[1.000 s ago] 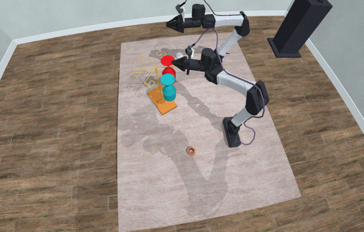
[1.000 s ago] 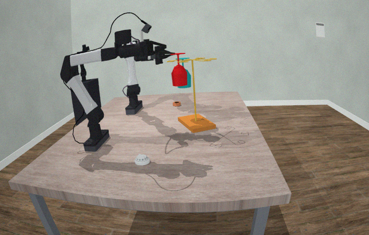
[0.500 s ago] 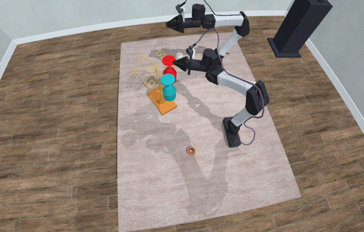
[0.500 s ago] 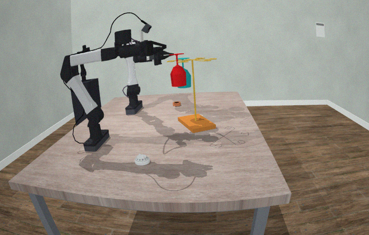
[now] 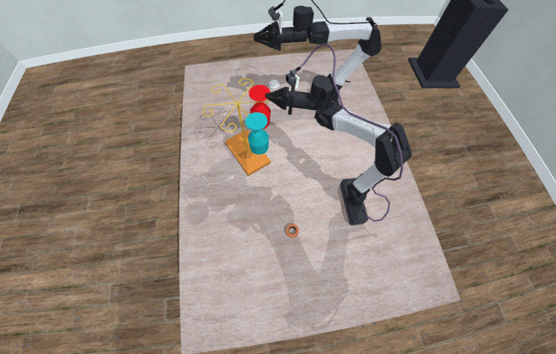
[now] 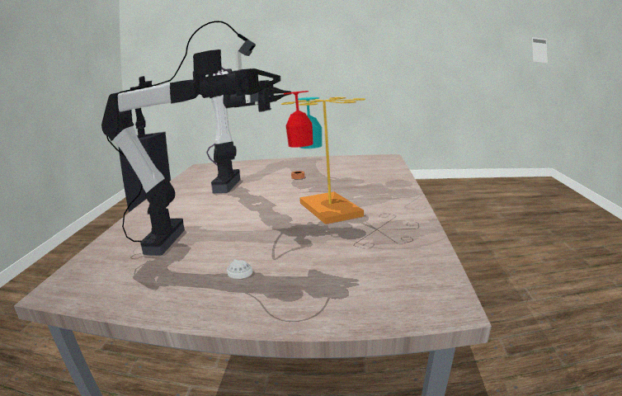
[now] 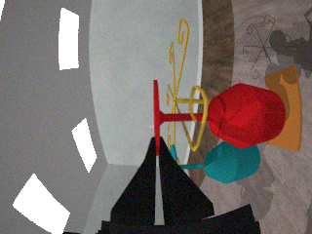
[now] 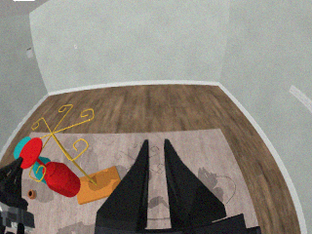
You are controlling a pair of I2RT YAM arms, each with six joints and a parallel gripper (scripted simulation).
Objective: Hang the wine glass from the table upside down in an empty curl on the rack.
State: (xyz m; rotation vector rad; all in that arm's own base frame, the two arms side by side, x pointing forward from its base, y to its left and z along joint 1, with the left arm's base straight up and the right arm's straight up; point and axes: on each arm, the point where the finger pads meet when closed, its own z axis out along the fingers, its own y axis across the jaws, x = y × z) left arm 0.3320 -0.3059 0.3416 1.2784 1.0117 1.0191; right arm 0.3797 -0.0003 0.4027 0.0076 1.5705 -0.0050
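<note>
My left gripper is now 30 mm short of the red wine glass, 20 mm to the left of it and 70 mm above it. Also, from my left hand: teal glass 40 mm ahead, 90 mm to the left, 90 mm below; yellow wire rack 110 mm ahead, 200 mm below; white dial 50 mm behind, 450 mm to the right, 360 mm below.
</note>
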